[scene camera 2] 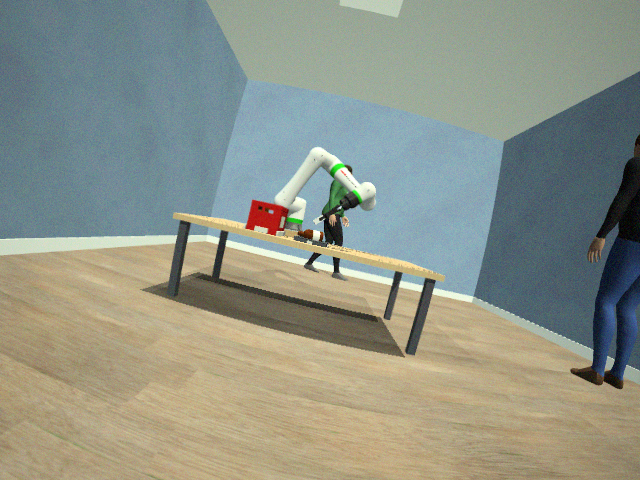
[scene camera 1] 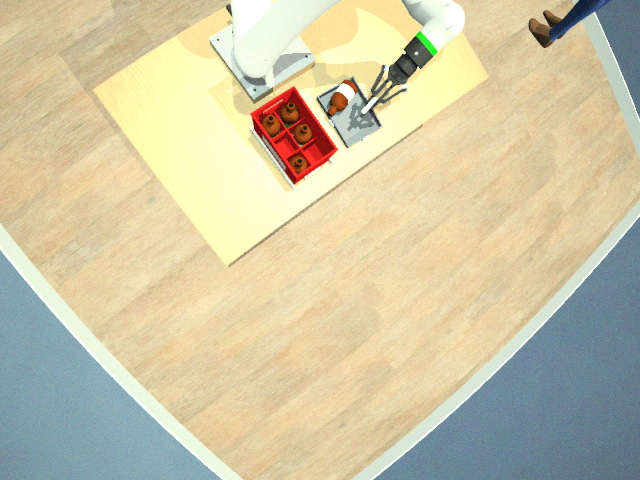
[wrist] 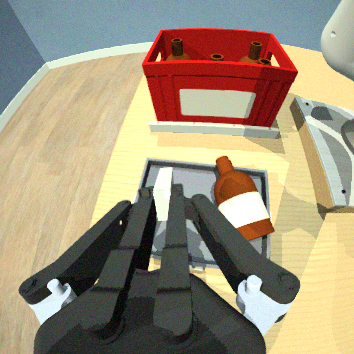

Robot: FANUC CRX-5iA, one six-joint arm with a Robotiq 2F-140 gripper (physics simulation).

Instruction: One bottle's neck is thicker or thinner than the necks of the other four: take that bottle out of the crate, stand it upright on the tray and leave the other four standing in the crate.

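Frame: origin at the arm's base, x ahead, y left, z up, level; metres.
Seen in the pictures: gripper, fingertip midpoint: (scene camera 2: 314, 222) (scene camera 1: 363, 112) (wrist: 167, 178); arm's base, link origin: (scene camera 2: 292, 230).
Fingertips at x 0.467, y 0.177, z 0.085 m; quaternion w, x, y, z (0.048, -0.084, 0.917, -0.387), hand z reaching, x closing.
Observation:
Offsets run from my fingertips to a thing's middle. "pt": to the spot under its first point.
A brown bottle with a white label {dx -0.107, dy -0.016, dz -0.082 m} (scene camera 1: 343, 96) (scene camera 2: 311, 235) (wrist: 242, 205) lies on its side on the grey tray {dx -0.048, dy +0.009, dz -0.112 m} (scene camera 1: 348, 136) (wrist: 192, 165). Its neck points toward the crate; its base overlaps the tray's right rim in the wrist view. My gripper (scene camera 1: 369, 105) (scene camera 2: 316, 220) (wrist: 167, 178) is shut and empty, tilted above the tray beside the bottle, apart from it. The red crate {dx -0.064, dy -0.289, dz -0.037 m} (scene camera 1: 317, 162) (scene camera 2: 266, 219) (wrist: 167, 95) holds the other brown bottles upright, among them one bottle {dx -0.153, dy -0.332, dz -0.039 m} (scene camera 1: 270, 125), another {dx -0.060, dy -0.247, dz -0.039 m} (scene camera 1: 302, 133) and a third {dx +0.029, dy -0.333, dz -0.039 m} (scene camera 1: 298, 163). Their lower parts are hidden by its walls.
The arm's metal base plate (scene camera 1: 289, 67) (wrist: 330, 165) stands beside the crate and tray. A white strip {pt dx -0.071, dy -0.185, dz -0.108 m} (wrist: 215, 129) runs along the crate's foot on the tray side. One person (scene camera 2: 336, 206) stands behind the table and another (scene camera 2: 615, 289) at the right.

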